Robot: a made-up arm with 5 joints.
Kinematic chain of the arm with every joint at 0, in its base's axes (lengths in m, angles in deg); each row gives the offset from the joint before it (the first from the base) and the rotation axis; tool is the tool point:
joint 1: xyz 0 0 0.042 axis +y
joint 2: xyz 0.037 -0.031 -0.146 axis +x
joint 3: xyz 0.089 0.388 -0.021 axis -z
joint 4: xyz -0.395 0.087 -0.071 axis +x
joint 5: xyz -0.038 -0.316 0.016 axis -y
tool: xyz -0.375 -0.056 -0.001
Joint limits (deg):
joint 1: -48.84..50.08
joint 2: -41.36..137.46
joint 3: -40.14..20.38
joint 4: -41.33..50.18
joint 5: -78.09..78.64
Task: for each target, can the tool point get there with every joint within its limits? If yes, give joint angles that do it. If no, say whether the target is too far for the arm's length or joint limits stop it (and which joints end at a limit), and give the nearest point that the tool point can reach.
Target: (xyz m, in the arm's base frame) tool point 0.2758 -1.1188 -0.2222
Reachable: no: joint limits stop it (at a limit: joint 1, joint 2, joint 3, joint 4, joint 5) | nearest point -0.1811 -0.7880 -0.2411 | short by 0.564 m
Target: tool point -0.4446 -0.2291 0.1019
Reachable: yes | joints -0.82 48.09 -12.01 -7.86 -57.99
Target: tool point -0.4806 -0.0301 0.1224
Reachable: yes | joints -10.19 -5.43 -23.78 -23.32 -44.08
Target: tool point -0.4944 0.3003 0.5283
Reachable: yes | joints 37.23 5.88 9.46 -32.92 -14.00
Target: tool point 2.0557 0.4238 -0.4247
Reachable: no: too far | nearest point 0.5670 0.2019 -0.8611 | short by 1.567 m
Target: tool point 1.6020 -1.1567 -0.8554
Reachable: no: too far | nearest point 0.3191 -0.3644 -0.5577 | short by 1.537 m
